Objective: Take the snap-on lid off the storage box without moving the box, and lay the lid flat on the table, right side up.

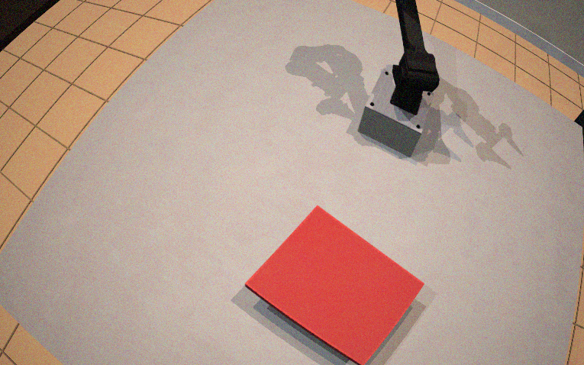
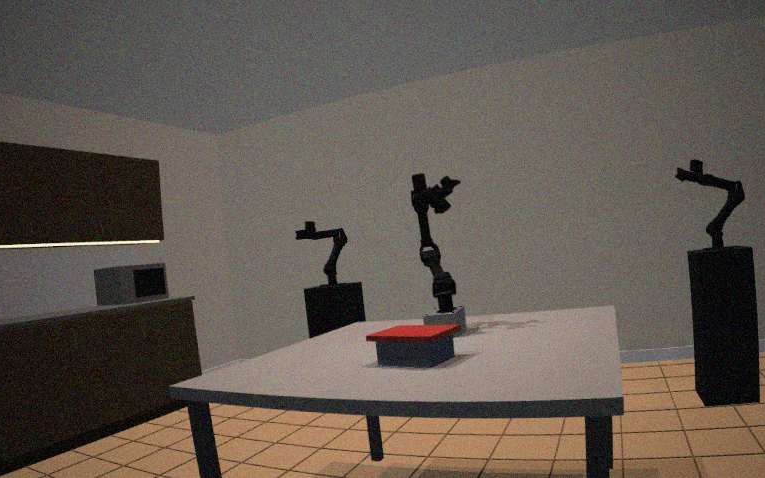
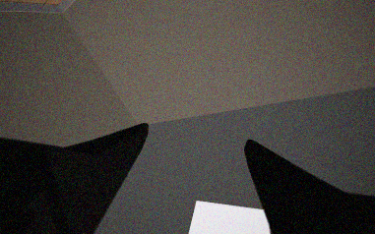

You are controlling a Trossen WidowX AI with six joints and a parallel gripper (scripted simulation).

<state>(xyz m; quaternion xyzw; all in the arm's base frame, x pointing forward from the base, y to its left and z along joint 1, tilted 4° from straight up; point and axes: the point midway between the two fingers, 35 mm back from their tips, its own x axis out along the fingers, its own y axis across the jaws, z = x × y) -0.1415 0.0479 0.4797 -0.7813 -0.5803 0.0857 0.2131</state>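
Right now my gripper tip is 54 cm short of the lid, 50 cm above it and 5 cm to the left of it. Round my gripper tip: storage box: 54 cm below, 54 cm ahead, 5 cm to the right.
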